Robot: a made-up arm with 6 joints.
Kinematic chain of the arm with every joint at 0, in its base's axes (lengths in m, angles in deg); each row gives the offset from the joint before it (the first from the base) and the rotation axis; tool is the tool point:
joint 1: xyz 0 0 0.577 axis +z
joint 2: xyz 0 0 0 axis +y
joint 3: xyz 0 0 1.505 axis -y
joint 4: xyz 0 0 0 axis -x
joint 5: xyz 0.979 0 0 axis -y
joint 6: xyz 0 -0.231 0 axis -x
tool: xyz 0 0 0
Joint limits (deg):
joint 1: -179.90..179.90
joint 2: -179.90..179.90
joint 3: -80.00..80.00
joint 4: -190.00..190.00
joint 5: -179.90..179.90
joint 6: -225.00..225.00
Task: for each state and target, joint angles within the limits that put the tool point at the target. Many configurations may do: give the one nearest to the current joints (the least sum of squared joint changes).
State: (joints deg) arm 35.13 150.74 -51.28 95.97 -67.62 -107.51
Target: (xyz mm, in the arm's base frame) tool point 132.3 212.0 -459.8
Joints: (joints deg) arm 43.54 125.11 -57.87 105.71 -67.62 -107.51
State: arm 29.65 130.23 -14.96 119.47 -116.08 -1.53
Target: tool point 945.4 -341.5 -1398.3
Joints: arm -23.34 130.67 19.94 105.33 -116.08 -1.53
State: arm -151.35 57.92 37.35 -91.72 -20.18 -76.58
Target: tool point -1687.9 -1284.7 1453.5
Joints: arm -143.03 48.27 54.38 -92.78 -20.18 -76.58
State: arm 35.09 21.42 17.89 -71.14 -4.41 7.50
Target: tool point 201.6 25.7 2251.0
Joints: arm 30.68 -29.74 4.21 -69.53 -4.41 7.50
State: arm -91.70 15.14 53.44 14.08 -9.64 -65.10
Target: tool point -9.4 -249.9 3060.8
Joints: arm -56.09 0.92 70.30 50.41 -9.64 -65.10
